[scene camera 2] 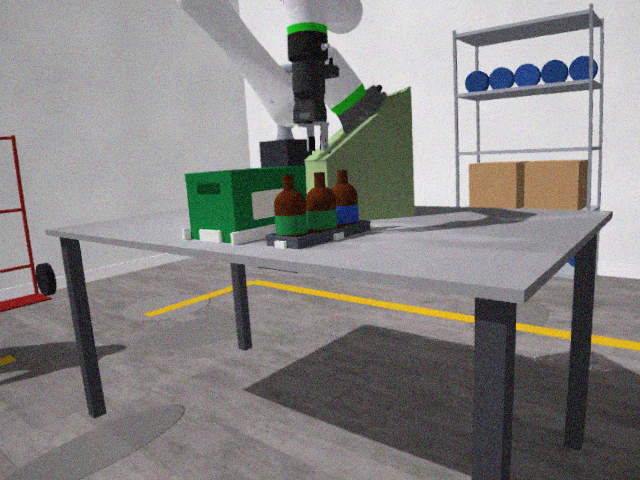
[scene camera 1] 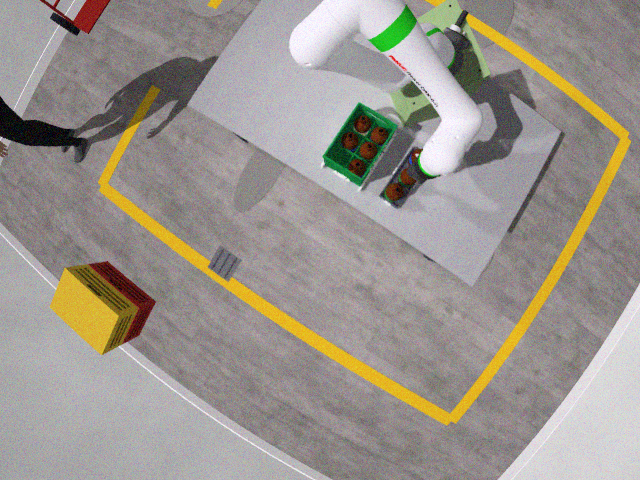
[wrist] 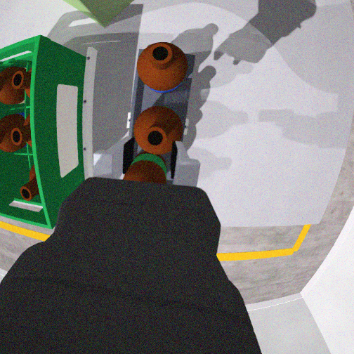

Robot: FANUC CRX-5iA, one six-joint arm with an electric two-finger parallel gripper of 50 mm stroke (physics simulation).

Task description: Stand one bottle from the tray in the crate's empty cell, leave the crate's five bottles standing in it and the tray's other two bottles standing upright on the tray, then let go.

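Pixels of known places: gripper, between the fingertips: [scene camera 2: 317, 150]; arm's base, origin of its link: [scene camera 2: 363, 118] [scene camera 1: 443, 60].
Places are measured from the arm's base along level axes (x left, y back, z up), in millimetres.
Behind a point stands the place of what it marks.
Observation:
My gripper [scene camera 2: 317, 143] @(x 130, y -412, z -99 mm) [wrist: 152, 150] points down above the tray, with its fingertips higher than the bottle necks. Its fingers stand apart with no bottle between them; the arm hides it in scene camera 1. Three brown bottles stand upright on the dark tray [scene camera 1: 397, 205] @(x 159, y -532, z -306 mm) [scene camera 2: 305, 241] @(x 166, y -522, z -297 mm) [wrist: 170, 100]: a green-banded front bottle [scene camera 1: 393, 192] @(x 104, y -513, z -186 mm) [scene camera 2: 290, 206] @(x 134, y -528, z -219 mm), a green-banded middle bottle [scene camera 1: 407, 177] @(x 121, y -427, z -188 mm) [scene camera 2: 321, 201] @(x 152, y -438, z -217 mm) [wrist: 157, 125] and a blue-banded back bottle [scene camera 2: 345, 197] @(x 152, y -340, z -218 mm) [wrist: 162, 70]. The green crate [scene camera 1: 342, 173] @(x -122, y -548, z -252 mm) [scene camera 2: 206, 214] @(x -139, y -547, z -242 mm) [wrist: 47, 100] holds five standing bottles; one corner cell [scene camera 1: 337, 153] @(x -195, y -473, z -303 mm) is empty.
The crate stands close beside the tray on the grey table [scene camera 1: 454, 227] @(x 439, y -472, z -310 mm) [scene camera 2: 423, 258] @(x 452, y -525, z -311 mm). A sloped light-green stand [scene camera 1: 413, 111] @(x 0, y -198, z -113 mm) [scene camera 2: 387, 155] @(x 117, y -60, z -120 mm) rises behind them. A shelf unit [scene camera 2: 456, 118] with blue round items and cardboard boxes stands beyond the table.

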